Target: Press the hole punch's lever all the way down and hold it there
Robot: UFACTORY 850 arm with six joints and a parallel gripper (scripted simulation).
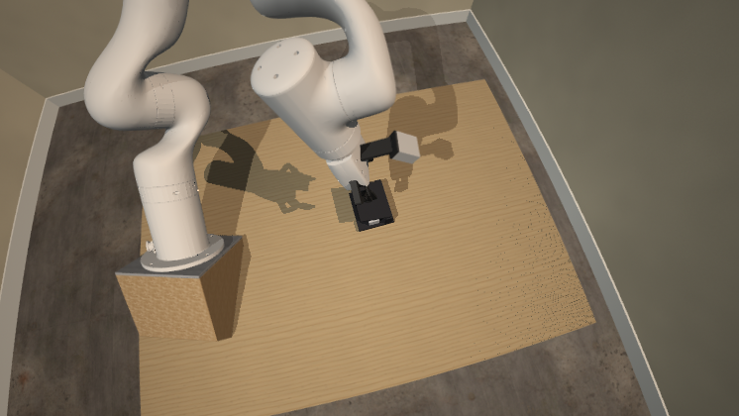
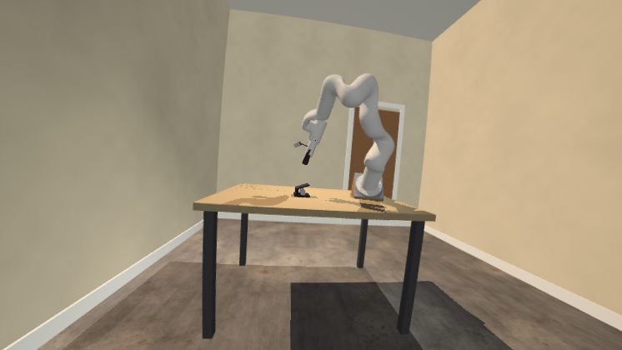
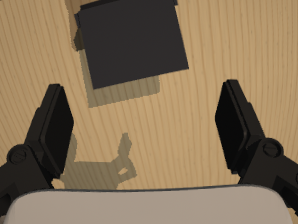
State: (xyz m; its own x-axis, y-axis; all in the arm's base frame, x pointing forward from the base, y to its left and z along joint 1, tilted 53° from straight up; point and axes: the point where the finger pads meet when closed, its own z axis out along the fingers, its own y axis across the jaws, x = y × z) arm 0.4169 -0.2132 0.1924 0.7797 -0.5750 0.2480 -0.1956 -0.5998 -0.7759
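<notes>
Now: the black hole punch 2 cm ahead of my hand, 1 cm to the left of it and 19 cm below it.
</notes>
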